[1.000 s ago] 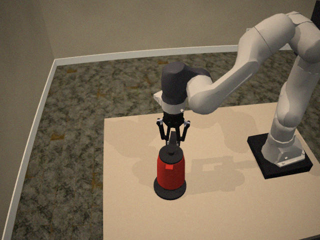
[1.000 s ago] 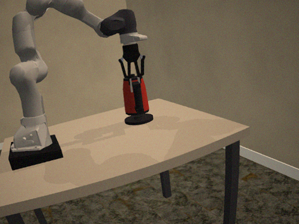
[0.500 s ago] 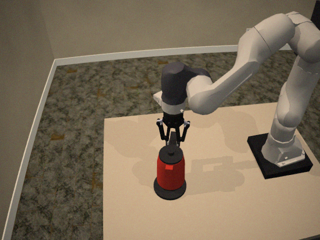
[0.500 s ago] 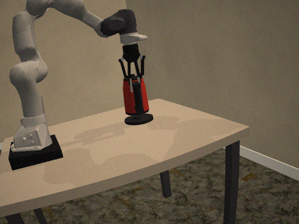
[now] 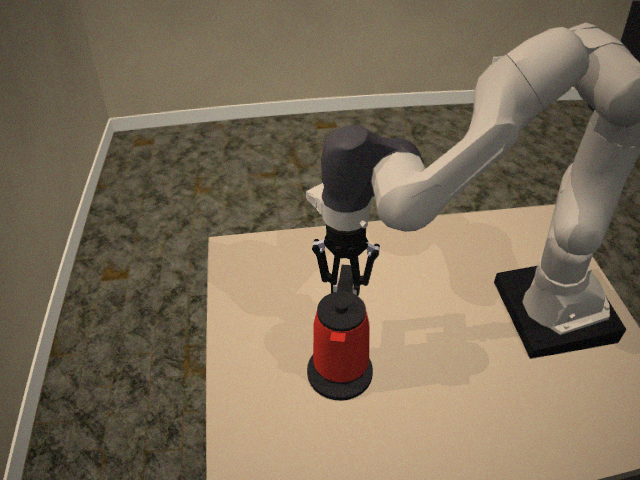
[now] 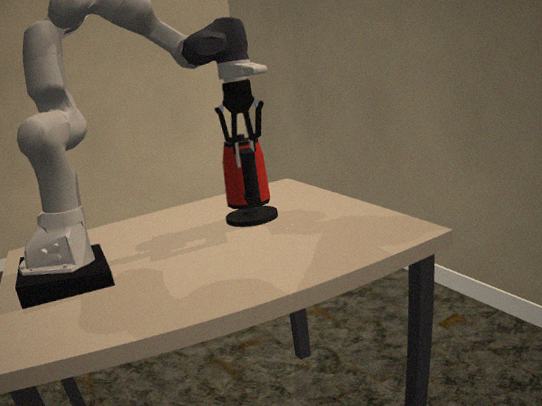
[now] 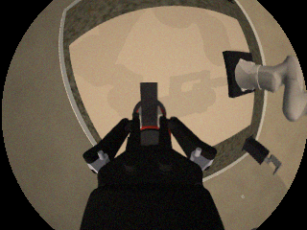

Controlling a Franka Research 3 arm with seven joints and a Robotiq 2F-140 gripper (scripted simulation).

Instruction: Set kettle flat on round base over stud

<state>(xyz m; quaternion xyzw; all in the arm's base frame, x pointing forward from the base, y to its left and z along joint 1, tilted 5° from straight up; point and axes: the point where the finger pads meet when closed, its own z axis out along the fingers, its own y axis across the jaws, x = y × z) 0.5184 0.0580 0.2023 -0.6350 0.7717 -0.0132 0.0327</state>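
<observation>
My hand is 1 cm short of the red kettle, 3 cm to the right of it and 6 cm above it. Round my hand: round kettle base 1 cm ahead, 7 cm to the left, 19 cm below.
</observation>
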